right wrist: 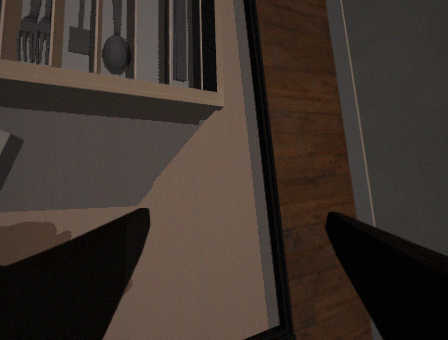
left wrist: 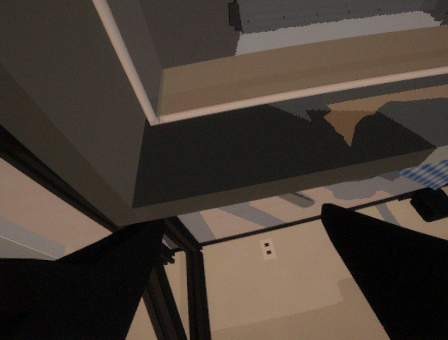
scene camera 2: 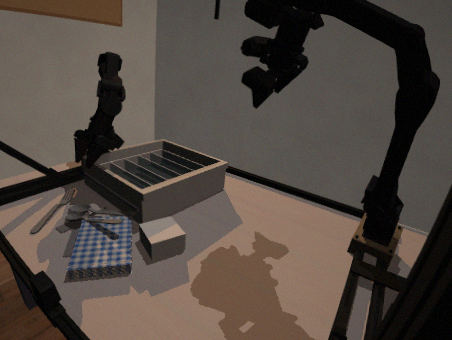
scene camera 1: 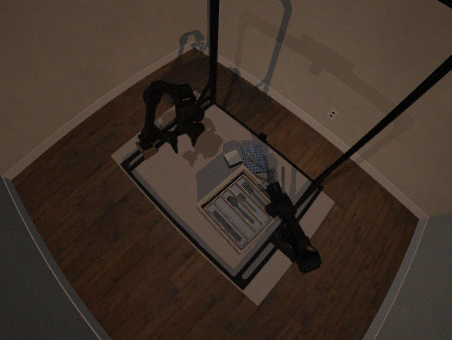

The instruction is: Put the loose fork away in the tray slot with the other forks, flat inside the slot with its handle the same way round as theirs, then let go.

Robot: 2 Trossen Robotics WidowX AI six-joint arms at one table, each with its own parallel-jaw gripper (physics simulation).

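The loose fork (scene camera 2: 52,212) lies on the table left of the tray (scene camera 2: 187,192) (right wrist: 100,97) in scene camera 2, its tines toward the back. In the left wrist view a handle end (left wrist: 298,200) shows past the tray wall (left wrist: 250,160); the rest is hidden. In the right wrist view the tray's forks (right wrist: 35,40) lie side by side in one slot, tines toward the near wall. My left gripper (scene camera 2: 84,161) (left wrist: 242,215) is open and empty, close by the tray's back left corner in scene camera 2. My right gripper (scene camera 1: 185,147) (scene camera 2: 266,99) (right wrist: 238,218) is open and empty, high above the table.
A blue checked cloth (scene camera 1: 252,154) (scene camera 2: 102,247) (left wrist: 431,175) lies near the tray, with loose spoons (scene camera 2: 77,211) at its back edge. A white block (scene camera 1: 232,159) (scene camera 2: 162,237) stands between cloth and tray. A spoon (right wrist: 116,54) lies in another slot. Black frame bars edge the table.
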